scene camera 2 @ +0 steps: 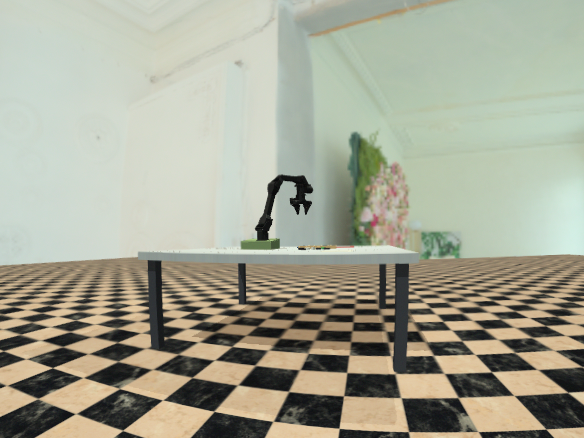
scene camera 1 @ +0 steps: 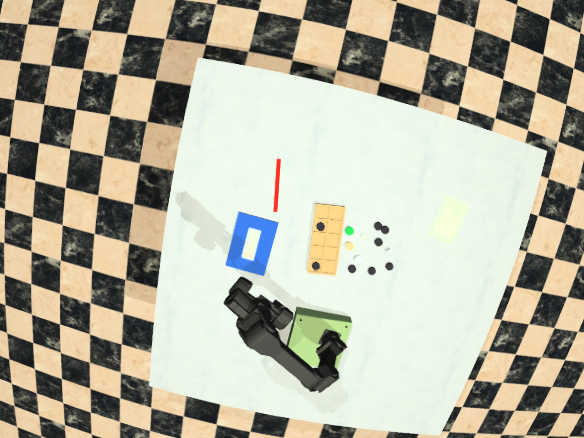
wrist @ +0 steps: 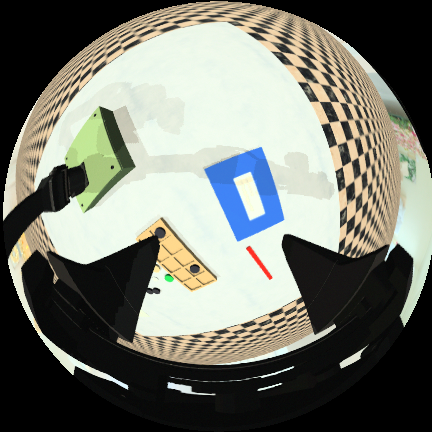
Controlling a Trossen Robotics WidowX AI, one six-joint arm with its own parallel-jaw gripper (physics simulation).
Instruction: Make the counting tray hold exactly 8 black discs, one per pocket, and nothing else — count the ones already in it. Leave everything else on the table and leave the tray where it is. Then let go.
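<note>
The tan counting tray (scene camera 1: 336,226) (wrist: 204,278) lies flat, with two columns of pockets. Two pockets of its left column in scene camera 1 hold black discs: one disc (scene camera 1: 320,226) (wrist: 195,269) second from the far end, the other (scene camera 1: 315,266) (wrist: 160,232) at the end nearest the robot base. The other pockets look empty. Several loose black discs lie right of the tray, including a close pair (scene camera 1: 381,228) (wrist: 154,290), a disc (scene camera 1: 378,242), and nearer ones (scene camera 1: 352,269) (scene camera 1: 371,271) (scene camera 1: 389,266). My gripper (scene camera 1: 263,301) (scene camera 2: 302,212) (wrist: 221,241) is open and empty, high above the table left of the tray.
A green disc (scene camera 1: 349,230) (wrist: 169,278), a yellow disc (scene camera 1: 349,246) and small whitish pieces (scene camera 1: 363,236) (scene camera 1: 357,259) lie by the tray. A blue panel (scene camera 1: 234,252) (wrist: 222,182), red strip (scene camera 1: 277,185) (wrist: 259,262) and pale yellow-green sheet (scene camera 1: 449,219) lie farther out. The green base (scene camera 1: 306,335) (wrist: 92,142) carries the arm.
</note>
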